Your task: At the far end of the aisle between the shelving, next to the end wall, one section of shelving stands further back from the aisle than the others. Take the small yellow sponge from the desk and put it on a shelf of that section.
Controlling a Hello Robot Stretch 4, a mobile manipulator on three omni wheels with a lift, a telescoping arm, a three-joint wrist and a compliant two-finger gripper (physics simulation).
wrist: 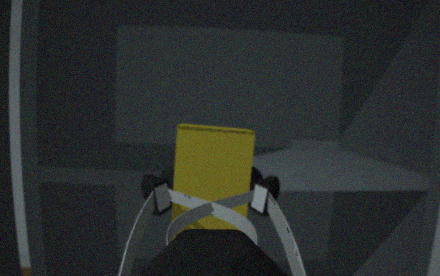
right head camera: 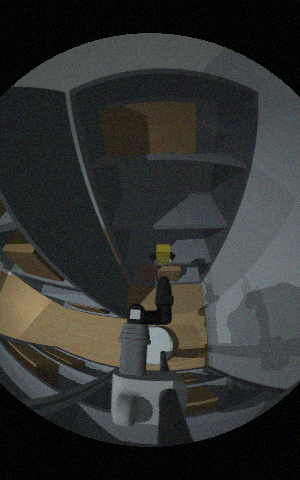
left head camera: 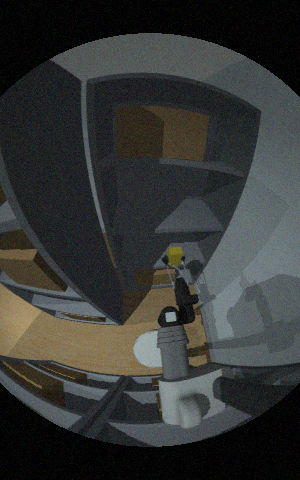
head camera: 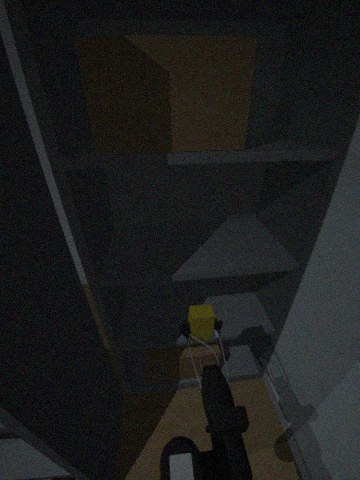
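Where they show: gripper, fingertip midpoint: (wrist: 210, 182) (right head camera: 162, 252) (head camera: 199, 320); robot's base, origin of the base link: (right head camera: 152, 344) (left head camera: 153, 347).
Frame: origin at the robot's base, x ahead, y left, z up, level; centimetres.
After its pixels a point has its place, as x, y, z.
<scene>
The yellow sponge (head camera: 201, 320) @[44.7, -8.2, 106.0] (left head camera: 175, 256) @[44.7, -8.7, 104.7] (right head camera: 163, 253) @[44.7, -9.0, 105.3] (wrist: 213, 170) @[44.6, -8.7, 103.4] is between the fingertips of my gripper (head camera: 201, 327) @[48.3, -8.5, 101.5] (left head camera: 174, 260) (right head camera: 163, 256) @[48.3, -8.5, 101.5] (wrist: 210, 182) @[48.3, -8.5, 101.5], which is shut on it. The sponge points away from the wrist, toward the shelving. The set-back shelving section stands ahead beside the end wall. Its middle shelf (head camera: 237, 252) @[86.4, -33.3, 96.3] (left head camera: 190, 217) @[87.1, -32.2, 96.3] (right head camera: 190, 212) @[88.6, -31.2, 96.3] (wrist: 345, 170) @[80.2, -39.0, 96.3] shows beyond the sponge, above it in the head view and to its right in the wrist view. The exact gap between sponge and shelf is hard to tell.
A large brown box (head camera: 210, 95) @[76.4, -15.0, 156.4] (left head camera: 185, 132) @[76.4, -15.0, 156.5] (right head camera: 172, 127) @[76.5, -15.4, 155.0] sits on an upper shelf. A dark side panel (head camera: 45, 250) @[61.2, 33.2, 120.2] (left head camera: 50, 165) @[44.7, 33.1, 148.7] (right head camera: 35, 170) @[44.1, 33.1, 151.2] stands at the left. The pale end wall (head camera: 330, 280) @[62.6, -62.0, 97.2] (left head camera: 260, 230) @[47.8, -62.1, 117.5] (right head camera: 265, 225) @[48.7, -62.1, 119.2] is close at the right. A smaller box (head camera: 200, 362) @[76.4, -16.8, 24.1] (right head camera: 169, 272) @[76.5, -17.6, 27.0] sits low in the section.
</scene>
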